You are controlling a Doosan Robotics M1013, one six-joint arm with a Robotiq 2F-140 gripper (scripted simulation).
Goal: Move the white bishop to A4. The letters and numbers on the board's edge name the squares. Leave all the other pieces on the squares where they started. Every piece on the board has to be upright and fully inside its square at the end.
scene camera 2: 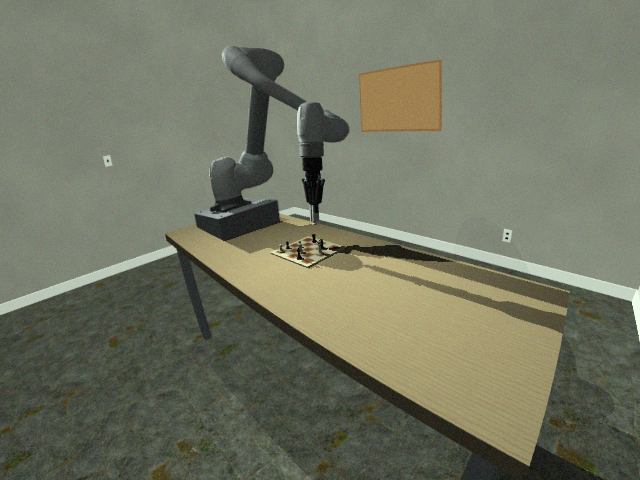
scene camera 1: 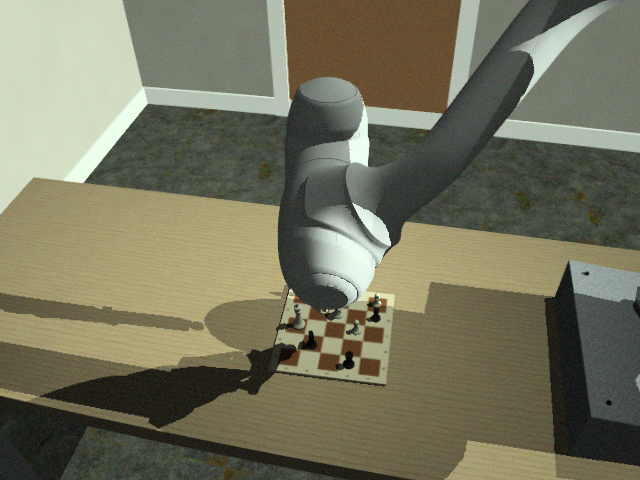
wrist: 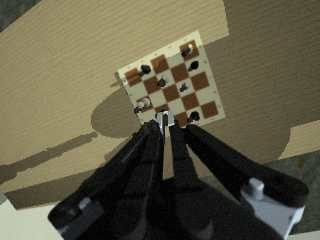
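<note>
I can see my gripper, and a chessboard too. The wrist view gives me my gripper as well.
</note>
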